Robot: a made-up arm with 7 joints.
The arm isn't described. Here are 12 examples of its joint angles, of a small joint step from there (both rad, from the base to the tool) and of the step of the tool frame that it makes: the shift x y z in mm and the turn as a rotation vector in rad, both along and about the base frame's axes.
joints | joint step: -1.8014 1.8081 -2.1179 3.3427 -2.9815 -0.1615 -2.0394 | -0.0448 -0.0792 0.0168 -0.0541 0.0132 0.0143 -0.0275
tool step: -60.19 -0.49 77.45 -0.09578 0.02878 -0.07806
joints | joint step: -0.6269 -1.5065 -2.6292 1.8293 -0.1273 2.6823 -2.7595 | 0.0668 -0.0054 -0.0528 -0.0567 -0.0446 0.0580 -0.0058
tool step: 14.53 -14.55 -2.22 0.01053 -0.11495 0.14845
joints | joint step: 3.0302 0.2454 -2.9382 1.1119 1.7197 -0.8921 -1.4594 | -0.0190 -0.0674 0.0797 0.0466 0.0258 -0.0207 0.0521
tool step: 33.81 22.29 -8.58 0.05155 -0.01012 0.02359
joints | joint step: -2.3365 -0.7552 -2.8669 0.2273 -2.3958 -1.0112 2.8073 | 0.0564 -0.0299 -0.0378 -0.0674 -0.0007 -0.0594 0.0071
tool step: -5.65 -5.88 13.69 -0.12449 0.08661 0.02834
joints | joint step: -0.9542 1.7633 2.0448 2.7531 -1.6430 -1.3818 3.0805 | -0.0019 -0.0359 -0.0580 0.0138 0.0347 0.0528 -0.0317
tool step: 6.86 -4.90 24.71 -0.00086 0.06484 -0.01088
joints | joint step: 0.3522 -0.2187 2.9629 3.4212 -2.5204 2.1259 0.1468 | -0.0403 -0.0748 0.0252 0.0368 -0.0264 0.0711 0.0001
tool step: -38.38 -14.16 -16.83 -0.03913 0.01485 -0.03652
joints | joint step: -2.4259 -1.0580 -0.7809 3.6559 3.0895 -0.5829 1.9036 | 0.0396 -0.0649 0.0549 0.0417 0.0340 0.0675 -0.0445
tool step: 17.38 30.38 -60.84 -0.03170 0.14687 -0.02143
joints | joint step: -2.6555 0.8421 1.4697 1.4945 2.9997 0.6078 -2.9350 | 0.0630 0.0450 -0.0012 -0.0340 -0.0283 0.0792 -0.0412
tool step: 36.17 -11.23 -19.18 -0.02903 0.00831 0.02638
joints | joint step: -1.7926 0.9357 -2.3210 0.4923 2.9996 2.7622 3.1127 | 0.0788 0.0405 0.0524 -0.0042 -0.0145 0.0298 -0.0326
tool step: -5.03 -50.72 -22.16 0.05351 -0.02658 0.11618
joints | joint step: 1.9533 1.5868 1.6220 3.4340 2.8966 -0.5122 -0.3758 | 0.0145 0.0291 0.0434 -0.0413 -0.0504 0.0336 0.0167
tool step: -23.84 -7.42 -29.12 -0.03750 -0.00581 0.02161
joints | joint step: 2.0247 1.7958 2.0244 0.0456 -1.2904 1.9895 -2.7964 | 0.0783 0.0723 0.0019 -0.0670 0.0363 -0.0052 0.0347
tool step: 31.58 -13.14 -15.01 -0.04117 -0.03580 0.11231
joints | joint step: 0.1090 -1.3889 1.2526 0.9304 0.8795 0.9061 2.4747 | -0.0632 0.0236 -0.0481 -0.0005 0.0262 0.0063 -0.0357
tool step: 36.36 8.04 24.42 0.03349 0.03637 -0.04772
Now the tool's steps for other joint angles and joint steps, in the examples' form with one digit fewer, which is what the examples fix.
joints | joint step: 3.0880 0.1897 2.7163 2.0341 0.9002 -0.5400 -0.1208 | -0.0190 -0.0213 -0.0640 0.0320 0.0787 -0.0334 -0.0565
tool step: -18.4 -18.5 -9.8 0.0445 -0.0275 -0.1015
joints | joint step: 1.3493 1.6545 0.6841 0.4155 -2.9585 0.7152 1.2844 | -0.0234 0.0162 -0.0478 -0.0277 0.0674 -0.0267 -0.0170
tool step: 19.4 -13.3 3.9 -0.0914 -0.0785 0.0069
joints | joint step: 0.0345 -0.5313 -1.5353 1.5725 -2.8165 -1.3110 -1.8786 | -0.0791 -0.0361 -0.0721 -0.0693 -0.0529 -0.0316 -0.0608
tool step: -53.3 20.1 -35.6 0.0723 0.0289 -0.0397
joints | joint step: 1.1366 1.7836 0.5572 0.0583 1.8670 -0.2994 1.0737 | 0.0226 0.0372 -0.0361 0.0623 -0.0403 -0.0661 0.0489
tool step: -0.6 2.3 -29.1 0.0275 -0.0569 0.0599
